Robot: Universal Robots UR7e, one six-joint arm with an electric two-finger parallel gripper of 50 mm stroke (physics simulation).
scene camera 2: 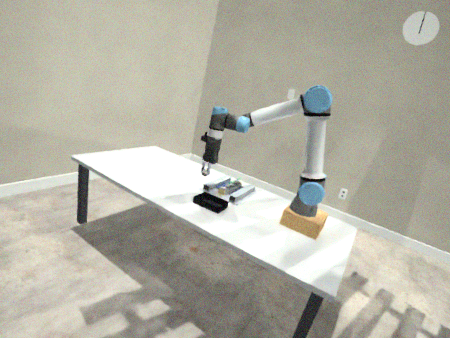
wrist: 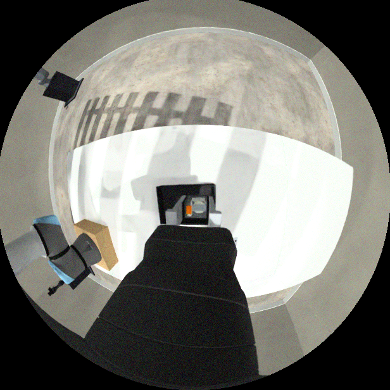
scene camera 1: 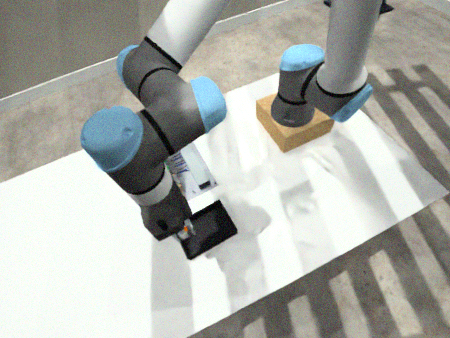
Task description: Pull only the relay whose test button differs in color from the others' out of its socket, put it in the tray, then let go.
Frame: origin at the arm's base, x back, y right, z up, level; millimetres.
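Seen in the pictures: gripper, fingertip midpoint: (scene camera 2: 204, 173) (scene camera 1: 185, 234); arm's base, origin of the base link: (scene camera 2: 302, 210) (scene camera 1: 292, 111).
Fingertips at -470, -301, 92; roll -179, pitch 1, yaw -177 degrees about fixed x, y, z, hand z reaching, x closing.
Observation:
Pixels of each thing's top centre, then the offset from my fingertips to it, as dx, dy, dz. "*": a spot on its surface instead. Level surfaces: height alone.
- relay, middle of its top: (scene camera 1: 182, 230) (scene camera 2: 205, 168) +0, +0, +32
- black tray, surface spot: (scene camera 1: 231, 232) (scene camera 2: 216, 206) * +107, +6, -144
- panel with the sockets, surface spot: (scene camera 1: 212, 186) * +111, +188, -176
- white table, its level: dz -179
My gripper (scene camera 1: 186, 230) (scene camera 2: 205, 169) (wrist: 197, 202) is shut on a relay with an orange test button. The relay (scene camera 1: 185, 231) (scene camera 2: 205, 172) (wrist: 198, 205) is clear-bodied, and its orange button shows to the left in the wrist view. The black tray (scene camera 1: 231, 232) (scene camera 2: 216, 209) (wrist: 161, 205) stands on the table. In the wrist view the relay shows in front of the tray's inside; in scene camera 2 it hangs above the table, higher than the tray. The panel with the sockets (scene camera 1: 212, 186) (scene camera 2: 246, 194) is partly hidden by the arm in scene camera 1.
The panel's grey ducts and other modules lie right behind the tray, with blue wires showing in scene camera 1. The robot's base stands on a wooden block (scene camera 1: 295, 140) (scene camera 2: 302, 224) (wrist: 107, 245) on the white table (scene camera 1: 75, 240) (scene camera 2: 130, 170) (wrist: 280, 200).

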